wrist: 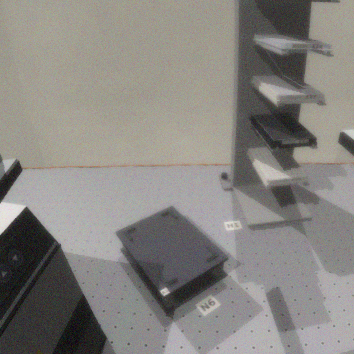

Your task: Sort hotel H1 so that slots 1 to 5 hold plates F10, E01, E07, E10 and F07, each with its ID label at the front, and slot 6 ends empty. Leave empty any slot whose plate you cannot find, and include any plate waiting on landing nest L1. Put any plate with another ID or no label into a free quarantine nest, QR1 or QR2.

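Frame: origin at the arm's base, x ahead, y left, z up, level; centimetres.
Seen in the pictures: gripper, fingertip midpoint: (pixel 182 129).
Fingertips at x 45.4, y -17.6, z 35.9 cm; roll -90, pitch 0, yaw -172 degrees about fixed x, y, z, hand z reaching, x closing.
Note:
Pixels of each thing's middle, then the offset from my fingertips to it. "*": a spot on its surface instead.
- dark plate, body centre: (pixel 280 128) dx -15.8, dy -38.1, dz -16.8 cm
- pale plate, body centre: (pixel 275 163) dx -15.8, dy -38.1, dz -24.6 cm
- dark nest, body centre: (pixel 168 252) dx +4.9, dy -21.5, dz -31.9 cm
- white device, surface spot: (pixel 37 280) * dx +13.7, dy -2.6, dz -14.8 cm
- H1 label, surface spot: (pixel 233 225) * dx -7.0, dy -31.0, dz -34.6 cm
- small grey fitting, surface spot: (pixel 226 181) * dx -6.7, dy -45.9, dz -34.1 cm
Hotel H1 (pixel 244 110) stands at the right, its upper part cut off by the view's top edge. Several levels show: two pale plates (pixel 292 45) (pixel 285 92) one above the other, a dark plate (pixel 282 131) below them, and a pale plate (pixel 270 171) near the bottom. Small marks on the front edges of the upper two are too blurred to read. The fingers of my gripper (pixel 179 159) show at the left and right edges, wide apart and empty, with the hotel's column between them in the view. L1, QR1 and QR2 do not show.
A dark nest (pixel 172 247), labelled N6, stands in the lower middle with no plate on it. A black and white device (pixel 37 280) with arrow buttons fills the lower left. An H1 label (pixel 233 225) lies by the hotel base. A small grey fitting (pixel 226 181) sits beside the column.

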